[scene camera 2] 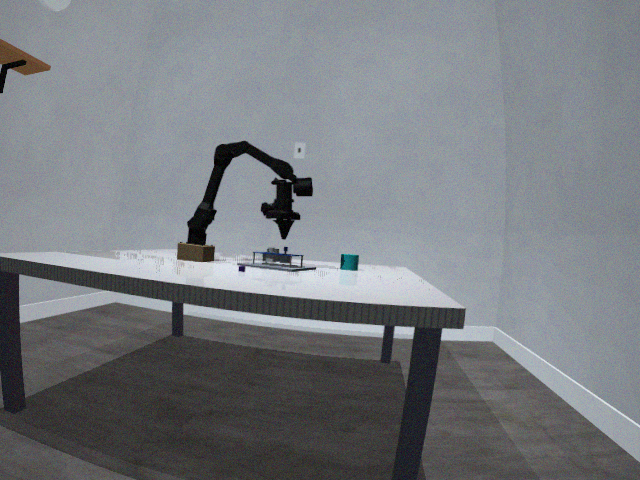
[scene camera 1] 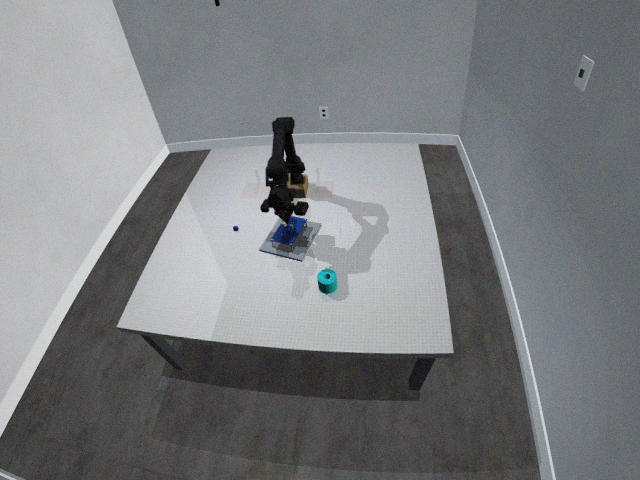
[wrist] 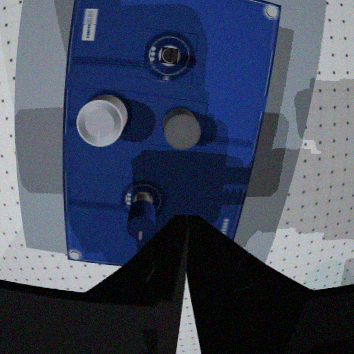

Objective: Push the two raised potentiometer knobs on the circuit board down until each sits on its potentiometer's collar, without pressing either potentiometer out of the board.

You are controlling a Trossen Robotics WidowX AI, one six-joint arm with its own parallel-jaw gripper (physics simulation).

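Frame: origin at the arm's base, x left, y back, z up, level; metres.
Seen in the pictures: gripper, fingertip midpoint: [scene camera 2: 283,239] [scene camera 1: 287,223] [wrist: 185,226]; arm's base, origin of the base link: [scene camera 2: 195,244] [scene camera 1: 296,180].
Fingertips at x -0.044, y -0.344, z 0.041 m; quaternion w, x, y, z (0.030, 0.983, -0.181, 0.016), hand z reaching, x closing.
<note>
Offsets run from my fingertips to a thing's top centre. "spot": to the spot under its first point. Level surfaces: height alone.
The blue circuit board @(spot: dx -0.036, dy -0.030, dz -0.053 m) [scene camera 1: 281,238] [scene camera 2: 294,254] [wrist: 235,75] stands on posts. In the wrist view, a light grey knob @(dx -0.022, dy +0.040, dz -0.031 m) [wrist: 102,121] is at its left and a darker grey knob @(dx +0.009, dy +0.023, dz -0.036 m) [wrist: 182,129] near its middle. Any gap between these knobs and their collars is hidden from above. An upright dark blue part @(spot: dx -0.020, dy -0.005, dz -0.026 m) [wrist: 141,217] [scene camera 2: 285,249] stands at the lower left in the wrist view; a bare dark shaft in a ring @(spot: dx +0.015, dy +0.056, dz -0.038 m) [wrist: 170,55] is at the top. My gripper [scene camera 1: 286,221] [scene camera 2: 283,238] [wrist: 185,226] is shut and empty, above the board and right of the blue part in the wrist view.
A grey base plate [scene camera 1: 266,249] [scene camera 2: 308,268] [wrist: 37,90] lies under the board. A teal cylinder with a hole @(dx +0.131, dy -0.262, dz -0.043 m) [scene camera 1: 327,284] [scene camera 2: 349,261] stands near the board. A small dark blue cube @(dx -0.257, dy +0.112, dz -0.088 m) [scene camera 1: 235,227] [scene camera 2: 241,268] lies on the white table @(dz -0.103 m) [scene camera 1: 170,289] [scene camera 2: 361,289].
</note>
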